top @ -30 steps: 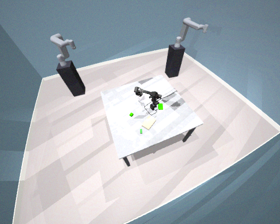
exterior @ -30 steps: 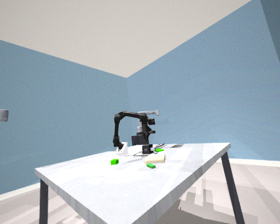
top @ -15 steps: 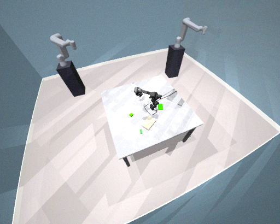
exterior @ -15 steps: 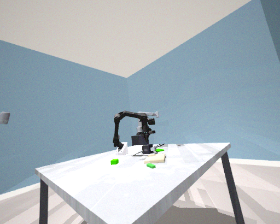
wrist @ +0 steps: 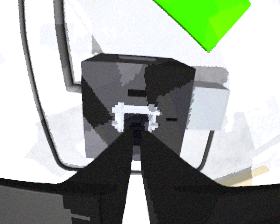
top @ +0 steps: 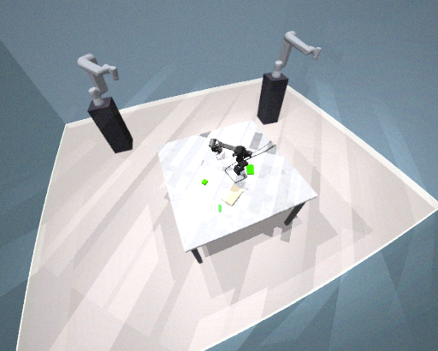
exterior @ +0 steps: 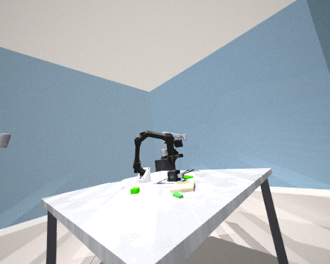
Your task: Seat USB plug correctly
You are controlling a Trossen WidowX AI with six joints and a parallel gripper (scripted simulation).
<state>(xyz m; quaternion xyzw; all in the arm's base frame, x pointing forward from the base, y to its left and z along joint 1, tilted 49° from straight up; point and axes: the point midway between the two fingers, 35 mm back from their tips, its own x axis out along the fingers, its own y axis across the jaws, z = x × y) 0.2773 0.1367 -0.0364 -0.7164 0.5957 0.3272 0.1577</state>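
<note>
The dark USB plug lies 1 cm below my gripper tip. Also, from my gripper tip: white USB socket (3 cm below); then flat green block (1 cm ahead, 12 cm to the left, 10 cm below); then tan board (25 cm ahead, 16 cm to the right, 9 cm below).
</note>
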